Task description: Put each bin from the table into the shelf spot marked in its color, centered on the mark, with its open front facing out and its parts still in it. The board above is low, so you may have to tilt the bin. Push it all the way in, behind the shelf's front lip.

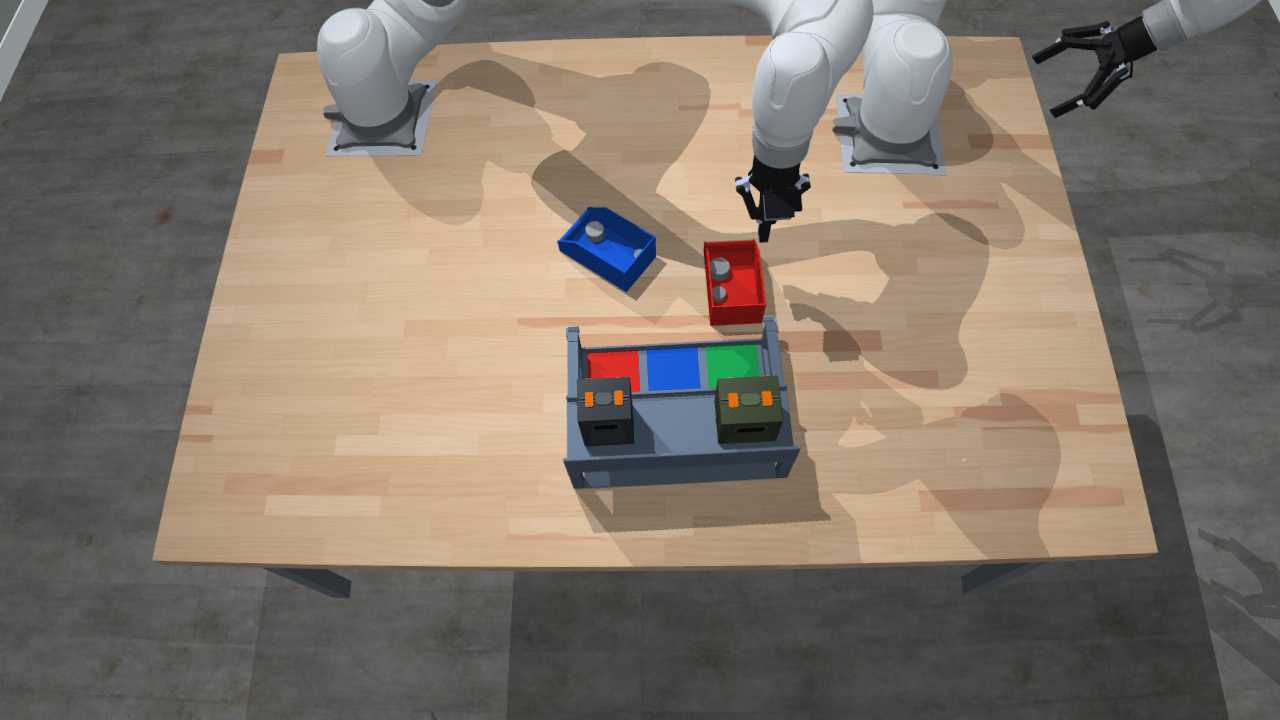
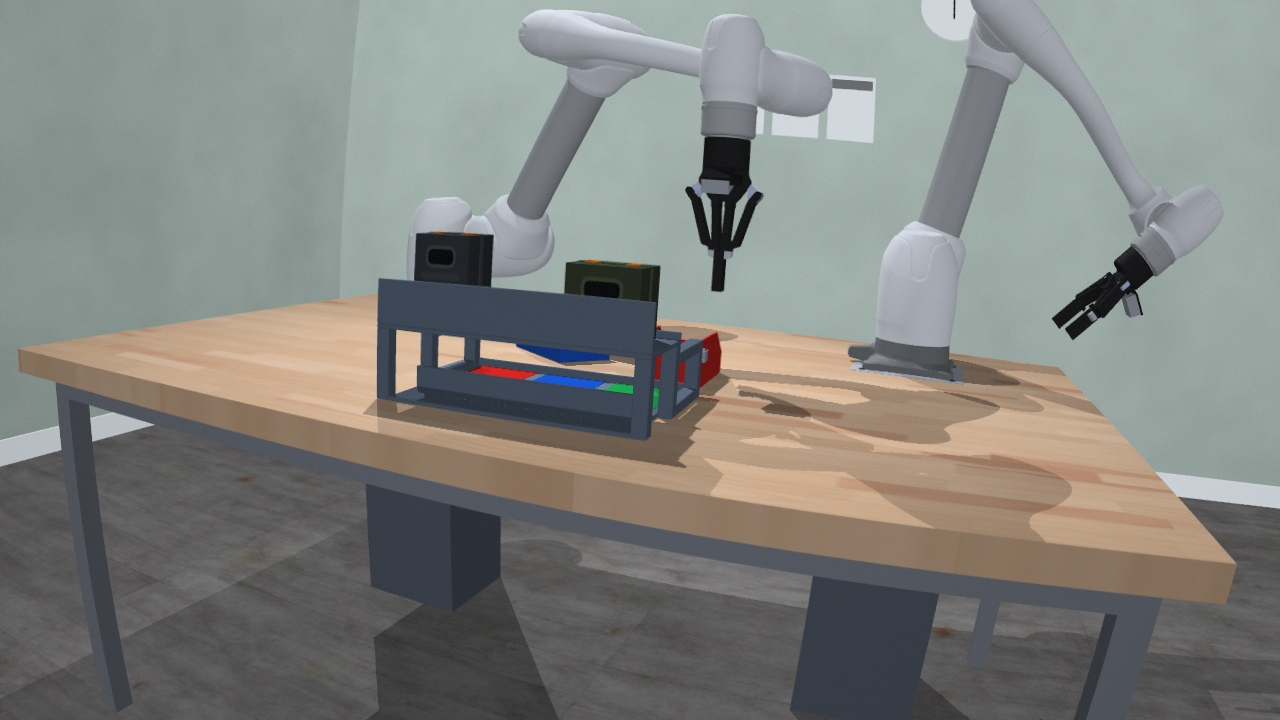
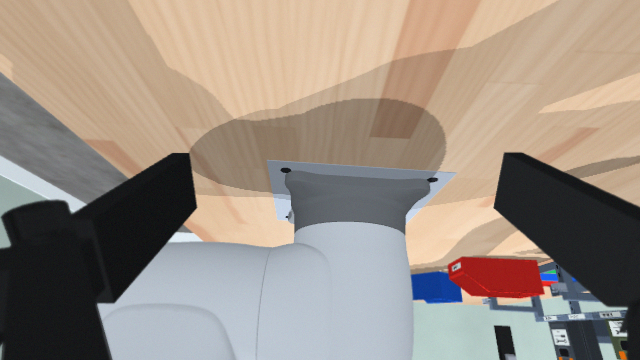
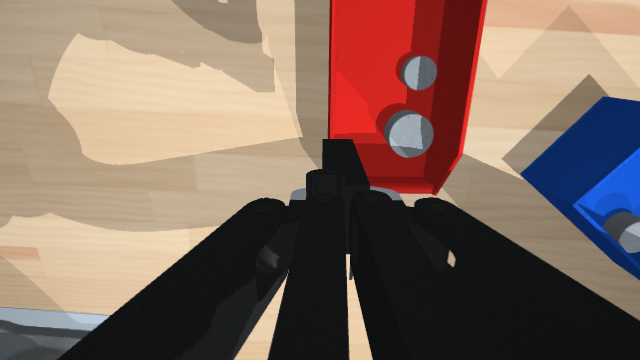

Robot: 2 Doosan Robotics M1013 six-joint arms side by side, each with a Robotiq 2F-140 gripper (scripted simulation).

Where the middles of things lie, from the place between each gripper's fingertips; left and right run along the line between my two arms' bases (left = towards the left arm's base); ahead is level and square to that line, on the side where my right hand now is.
Right now the blue bin (image 1: 622, 238) is 4 cm behind my right hand (image 2: 717, 290), 30 cm to the right of it and 14 cm below it. The rest, counted from my right hand: red bin (image 1: 744, 285) 3 cm ahead, 5 cm to the right, 14 cm below.
I see the red bin 470 mm ahead of my left hand (image 1: 1043, 86), 660 mm to the right of it and 80 mm below it. Also, from my left hand: blue bin: 400 mm ahead, 910 mm to the right, 80 mm below.
